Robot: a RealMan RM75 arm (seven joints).
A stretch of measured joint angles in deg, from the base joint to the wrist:
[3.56, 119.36, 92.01, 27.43, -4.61, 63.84, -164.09]
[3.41, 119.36, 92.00, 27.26, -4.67, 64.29, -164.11]
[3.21, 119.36, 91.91, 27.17, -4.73, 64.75, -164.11]
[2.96, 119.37, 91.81, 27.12, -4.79, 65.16, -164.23]
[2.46, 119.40, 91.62, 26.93, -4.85, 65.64, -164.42]
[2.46, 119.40, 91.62, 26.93, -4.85, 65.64, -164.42]
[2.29, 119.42, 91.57, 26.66, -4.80, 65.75, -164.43]
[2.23, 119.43, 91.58, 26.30, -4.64, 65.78, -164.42]
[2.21, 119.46, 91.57, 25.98, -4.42, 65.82, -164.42]
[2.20, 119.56, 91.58, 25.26, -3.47, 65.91, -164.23]
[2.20, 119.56, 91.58, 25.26, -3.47, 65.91, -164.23]
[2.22, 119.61, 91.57, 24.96, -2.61, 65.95, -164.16]
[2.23, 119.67, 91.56, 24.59, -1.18, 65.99, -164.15]
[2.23, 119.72, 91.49, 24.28, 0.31, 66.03, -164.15]
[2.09, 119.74, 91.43, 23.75, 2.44, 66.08, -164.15]
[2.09, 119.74, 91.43, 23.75, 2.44, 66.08, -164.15]
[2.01, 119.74, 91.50, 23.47, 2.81, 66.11, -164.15]
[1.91, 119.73, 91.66, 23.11, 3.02, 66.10, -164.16]
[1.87, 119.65, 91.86, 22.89, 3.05, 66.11, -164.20]
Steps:
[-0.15, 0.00, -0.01, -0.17, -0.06, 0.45, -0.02]
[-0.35, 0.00, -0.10, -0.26, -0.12, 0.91, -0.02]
[-0.60, 0.01, -0.20, -0.31, -0.18, 1.32, -0.14]
[-1.10, 0.04, -0.39, -0.50, -0.24, 1.80, -0.33]
[-1.10, 0.04, -0.39, -0.50, -0.24, 1.80, -0.33]
[-1.27, 0.06, -0.44, -0.77, -0.19, 1.91, -0.34]
[-1.33, 0.07, -0.43, -1.13, -0.03, 1.94, -0.33]
[-1.35, 0.10, -0.44, -1.45, 0.19, 1.98, -0.33]
[-1.36, 0.20, -0.43, -2.17, 1.14, 2.07, -0.14]
[-1.36, 0.20, -0.43, -2.17, 1.14, 2.07, -0.14]
[-1.34, 0.25, -0.44, -2.47, 2.00, 2.11, -0.07]
[-1.33, 0.31, -0.45, -2.84, 3.43, 2.15, -0.06]
[-1.33, 0.36, -0.52, -3.15, 4.92, 2.19, -0.06]
[-1.47, 0.38, -0.58, -3.68, 7.05, 2.24, -0.06]
[-1.47, 0.38, -0.58, -3.68, 7.05, 2.24, -0.06]
[-1.55, 0.38, -0.51, -3.96, 7.42, 2.27, -0.06]
[-1.65, 0.37, -0.35, -4.32, 7.63, 2.26, -0.07]
[-1.69, 0.29, -0.15, -4.54, 7.66, 2.27, -0.11]

